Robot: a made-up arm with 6 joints. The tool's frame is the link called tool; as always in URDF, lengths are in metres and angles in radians. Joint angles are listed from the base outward. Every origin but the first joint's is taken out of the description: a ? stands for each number. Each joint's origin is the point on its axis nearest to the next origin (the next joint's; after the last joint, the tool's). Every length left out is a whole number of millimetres.
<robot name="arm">
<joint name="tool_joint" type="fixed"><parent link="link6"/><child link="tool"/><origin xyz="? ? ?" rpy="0 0 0"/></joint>
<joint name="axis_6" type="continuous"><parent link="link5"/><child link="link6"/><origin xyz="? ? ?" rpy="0 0 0"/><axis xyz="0 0 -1"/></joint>
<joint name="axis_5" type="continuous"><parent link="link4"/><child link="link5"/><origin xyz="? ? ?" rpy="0 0 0"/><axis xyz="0 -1 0"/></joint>
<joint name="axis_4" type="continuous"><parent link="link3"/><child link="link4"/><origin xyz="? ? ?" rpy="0 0 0"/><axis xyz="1 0 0"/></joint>
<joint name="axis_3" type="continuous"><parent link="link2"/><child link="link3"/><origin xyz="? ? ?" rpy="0 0 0"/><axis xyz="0 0 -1"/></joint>
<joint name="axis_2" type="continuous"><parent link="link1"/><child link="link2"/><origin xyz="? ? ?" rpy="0 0 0"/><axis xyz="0 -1 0"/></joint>
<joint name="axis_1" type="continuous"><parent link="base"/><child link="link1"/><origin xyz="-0.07 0 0.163" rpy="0 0 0"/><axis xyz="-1 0 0"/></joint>
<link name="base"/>
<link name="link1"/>
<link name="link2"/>
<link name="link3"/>
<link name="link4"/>
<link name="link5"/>
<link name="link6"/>
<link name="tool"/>
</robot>
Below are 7 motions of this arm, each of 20 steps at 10 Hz.
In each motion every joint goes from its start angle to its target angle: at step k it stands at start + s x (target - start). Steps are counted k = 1, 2, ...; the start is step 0. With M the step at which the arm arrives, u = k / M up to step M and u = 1 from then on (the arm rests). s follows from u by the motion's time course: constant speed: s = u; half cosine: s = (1 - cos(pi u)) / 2; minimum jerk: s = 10 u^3 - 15 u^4 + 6 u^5.
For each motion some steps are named. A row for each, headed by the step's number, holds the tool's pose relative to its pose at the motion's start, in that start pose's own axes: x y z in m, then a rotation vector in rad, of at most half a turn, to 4 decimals.
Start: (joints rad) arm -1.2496 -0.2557 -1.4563 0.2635 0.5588 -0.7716
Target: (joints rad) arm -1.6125 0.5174 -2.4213 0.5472 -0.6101 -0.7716
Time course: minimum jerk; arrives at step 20
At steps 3, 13, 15, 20:
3: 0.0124 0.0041 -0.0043 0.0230 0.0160 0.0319
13: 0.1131 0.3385 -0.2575 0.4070 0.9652 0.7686
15: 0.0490 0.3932 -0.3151 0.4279 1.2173 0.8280
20: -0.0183 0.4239 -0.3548 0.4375 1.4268 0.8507

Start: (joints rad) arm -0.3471 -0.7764 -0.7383 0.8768 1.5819 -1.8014
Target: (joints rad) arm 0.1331 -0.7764 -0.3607 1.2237 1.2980 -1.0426
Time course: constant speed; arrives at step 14
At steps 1, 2, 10, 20:
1: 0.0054 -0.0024 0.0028 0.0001 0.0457 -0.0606
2: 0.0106 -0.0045 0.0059 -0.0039 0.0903 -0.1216
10: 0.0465 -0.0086 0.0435 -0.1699 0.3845 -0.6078
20: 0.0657 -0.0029 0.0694 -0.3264 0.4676 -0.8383

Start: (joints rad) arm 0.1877 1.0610 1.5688 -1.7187 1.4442 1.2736
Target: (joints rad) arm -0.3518 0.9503 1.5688 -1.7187 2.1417 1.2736
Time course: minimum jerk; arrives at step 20
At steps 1, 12, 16, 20:
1: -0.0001 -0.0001 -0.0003 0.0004 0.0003 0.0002
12: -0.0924 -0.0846 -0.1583 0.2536 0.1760 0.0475
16: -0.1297 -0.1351 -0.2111 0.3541 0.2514 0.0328
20: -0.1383 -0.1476 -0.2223 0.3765 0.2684 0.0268

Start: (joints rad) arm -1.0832 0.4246 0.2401 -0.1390 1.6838 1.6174
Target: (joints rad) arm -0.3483 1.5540 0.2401 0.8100 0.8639 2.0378
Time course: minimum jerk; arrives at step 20
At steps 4, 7, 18, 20:
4: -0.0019 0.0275 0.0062 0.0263 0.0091 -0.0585
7: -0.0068 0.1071 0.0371 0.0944 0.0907 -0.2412
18: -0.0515 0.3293 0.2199 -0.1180 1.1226 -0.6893
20: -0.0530 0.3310 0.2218 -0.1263 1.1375 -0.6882

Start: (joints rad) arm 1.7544 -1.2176 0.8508 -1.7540 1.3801 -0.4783
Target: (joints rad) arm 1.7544 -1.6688 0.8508 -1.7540 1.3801 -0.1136
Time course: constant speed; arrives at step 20
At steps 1, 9, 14, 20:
1: 0.0089 0.0119 0.0004 0.0087 -0.0075 0.0012
9: 0.0716 0.1127 0.0093 0.0830 -0.0611 0.0109
14: 0.1022 0.1796 0.0201 0.1331 -0.0890 0.0172
20: 0.1295 0.2626 0.0382 0.1962 -0.1161 0.0254

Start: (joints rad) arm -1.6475 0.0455 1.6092 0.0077 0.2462 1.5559
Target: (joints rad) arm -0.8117 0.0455 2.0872 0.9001 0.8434 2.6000
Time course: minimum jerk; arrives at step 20
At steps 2, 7, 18, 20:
2: 0.0026 -0.0030 0.0050 0.0124 0.0066 -0.0145
7: 0.0735 -0.1058 0.1191 0.3252 0.2292 -0.3902
18: 0.2571 -0.5813 0.1232 0.9177 1.6841 -1.3188
20: 0.2581 -0.5858 0.1197 0.9173 1.7068 -1.3236

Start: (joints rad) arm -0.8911 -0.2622 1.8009 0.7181 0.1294 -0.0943
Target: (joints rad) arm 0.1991 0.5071 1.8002 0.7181 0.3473 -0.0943
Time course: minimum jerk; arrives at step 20
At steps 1, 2, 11, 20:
1: -0.0001 0.0003 0.0010 0.0011 -0.0013 0.0003
2: -0.0008 0.0021 0.0071 0.0079 -0.0097 0.0019
11: -0.2390 0.0408 0.4302 0.5804 -0.5984 0.2187
20: -0.5256 -0.0650 0.5664 0.9997 -0.8935 0.4768

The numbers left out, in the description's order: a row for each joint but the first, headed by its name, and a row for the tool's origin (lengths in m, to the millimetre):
tool: 0 -0.033 0
axis_6: 0.317 0 0.224
axis_5: 0 -0.029 -0.032
axis_4: 0.04 0.134 0
axis_3: 0.396 0 0.025
axis_2: 0 -0.188 0.123

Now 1 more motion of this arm.
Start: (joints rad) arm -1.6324 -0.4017 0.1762 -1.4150 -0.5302 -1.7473
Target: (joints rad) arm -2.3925 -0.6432 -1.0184 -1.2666 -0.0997 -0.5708
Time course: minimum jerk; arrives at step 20
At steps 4, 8, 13, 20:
4: 0.0254 0.0271 0.0355 -0.1097 -0.0086 -0.0162
8: 0.0953 0.2054 0.1508 -0.5921 -0.1755 -0.0986
13: 0.0496 0.5658 0.0977 -1.2351 -0.9095 -0.1948
20: -0.0093 0.6765 -0.0572 -1.3933 -1.4672 -0.1569

